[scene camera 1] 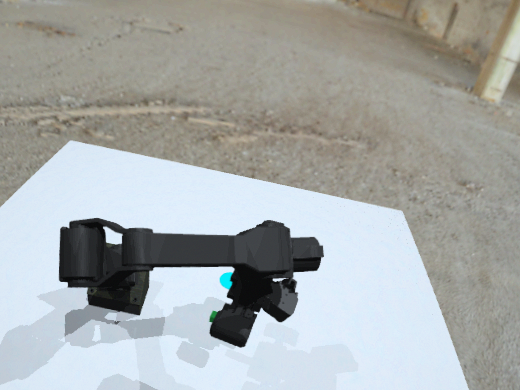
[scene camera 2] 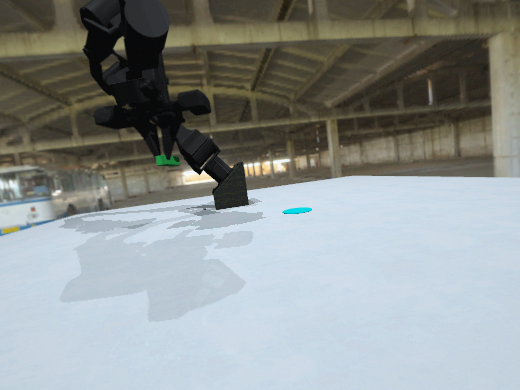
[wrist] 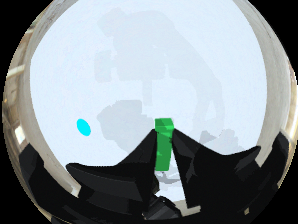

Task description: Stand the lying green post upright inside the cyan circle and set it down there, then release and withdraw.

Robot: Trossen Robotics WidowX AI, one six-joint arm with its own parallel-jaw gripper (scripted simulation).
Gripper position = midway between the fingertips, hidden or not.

Observation:
The gripper (scene camera 2: pixel 163 160) carries a green post (wrist: pixel 164 127).
The gripper also shows in scene camera 1 (scene camera 1: pixel 238 325) and in the wrist view (wrist: pixel 163 132).

